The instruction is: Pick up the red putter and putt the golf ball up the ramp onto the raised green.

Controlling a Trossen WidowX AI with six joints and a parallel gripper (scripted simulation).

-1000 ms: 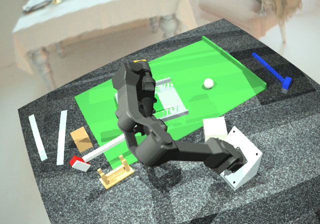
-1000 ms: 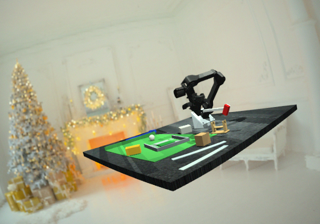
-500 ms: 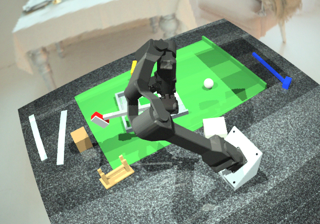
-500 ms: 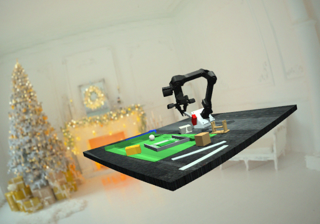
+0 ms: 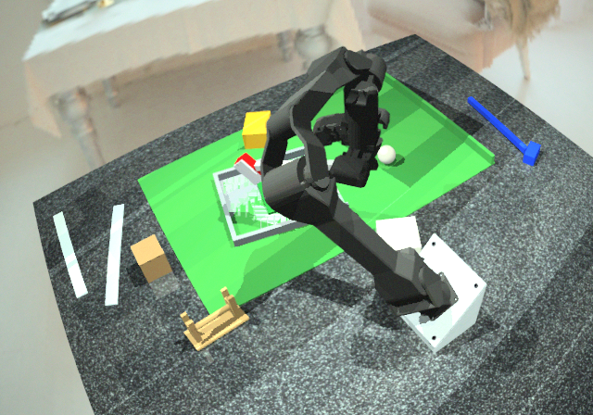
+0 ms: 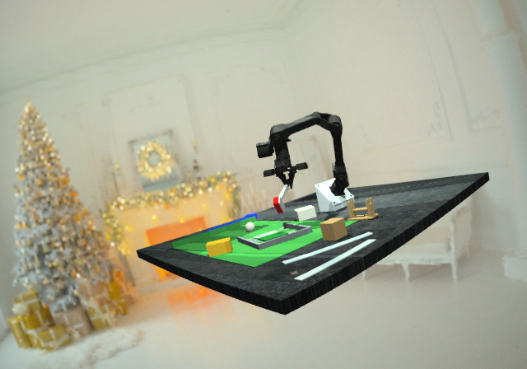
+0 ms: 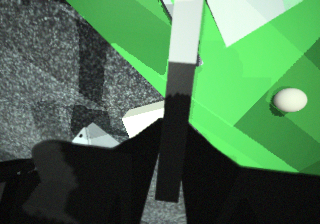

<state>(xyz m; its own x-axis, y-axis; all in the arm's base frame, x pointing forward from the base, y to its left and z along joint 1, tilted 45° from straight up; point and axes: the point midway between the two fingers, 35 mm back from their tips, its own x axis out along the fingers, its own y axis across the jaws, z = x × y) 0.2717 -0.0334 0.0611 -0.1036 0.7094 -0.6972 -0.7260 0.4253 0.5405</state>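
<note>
The white cube is 70 mm behind my gripper tip, 40 mm to the right of it and 130 mm below it. Round my gripper tip: white golf ball (160 mm ahead, 140 mm to the right, 130 mm below); red putter (80 mm ahead, 90 mm to the left); green mat (220 mm ahead, 20 mm to the left, 150 mm below).
</note>
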